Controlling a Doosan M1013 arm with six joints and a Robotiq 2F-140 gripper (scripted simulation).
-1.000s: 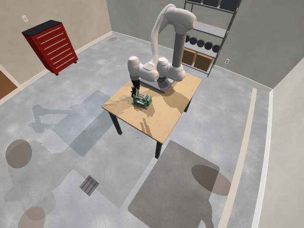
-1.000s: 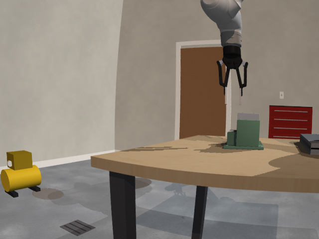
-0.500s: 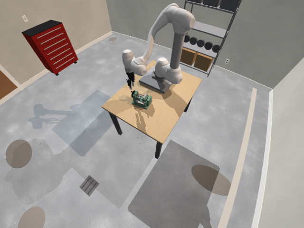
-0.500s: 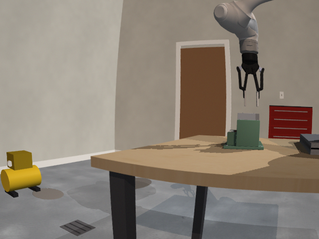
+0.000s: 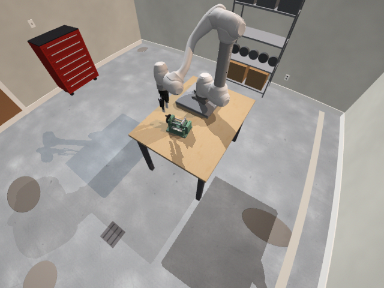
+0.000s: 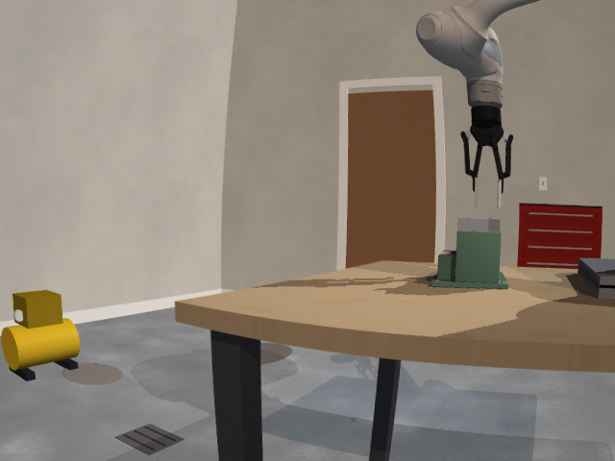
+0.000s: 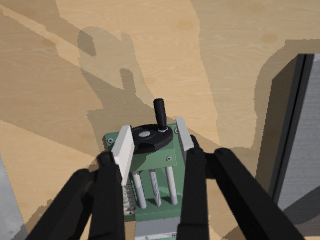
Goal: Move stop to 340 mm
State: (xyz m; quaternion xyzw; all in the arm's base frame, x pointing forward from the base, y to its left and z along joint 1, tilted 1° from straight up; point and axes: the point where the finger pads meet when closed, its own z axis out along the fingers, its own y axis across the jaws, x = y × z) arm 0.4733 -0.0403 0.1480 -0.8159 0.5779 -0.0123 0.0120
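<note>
My hand is 1 cm past the black handwheel handle and 12 cm above it. Also, from my hand: grey stop block 3 cm behind, 19 cm to the left, 9 cm below.
</note>
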